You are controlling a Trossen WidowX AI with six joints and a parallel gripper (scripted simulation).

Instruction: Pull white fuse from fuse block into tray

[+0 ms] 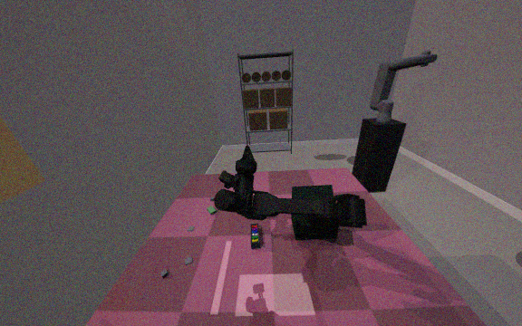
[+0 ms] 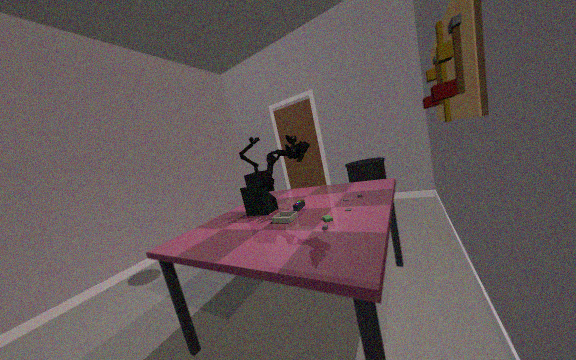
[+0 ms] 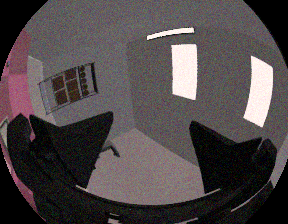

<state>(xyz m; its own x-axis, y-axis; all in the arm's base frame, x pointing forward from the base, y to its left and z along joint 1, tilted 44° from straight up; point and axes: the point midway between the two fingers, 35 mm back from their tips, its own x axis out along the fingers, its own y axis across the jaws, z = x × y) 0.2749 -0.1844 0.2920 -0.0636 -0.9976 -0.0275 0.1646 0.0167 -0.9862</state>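
My gripper tip is 46 cm above the white fuse, 2 cm to the left of it and 1 cm short of it.
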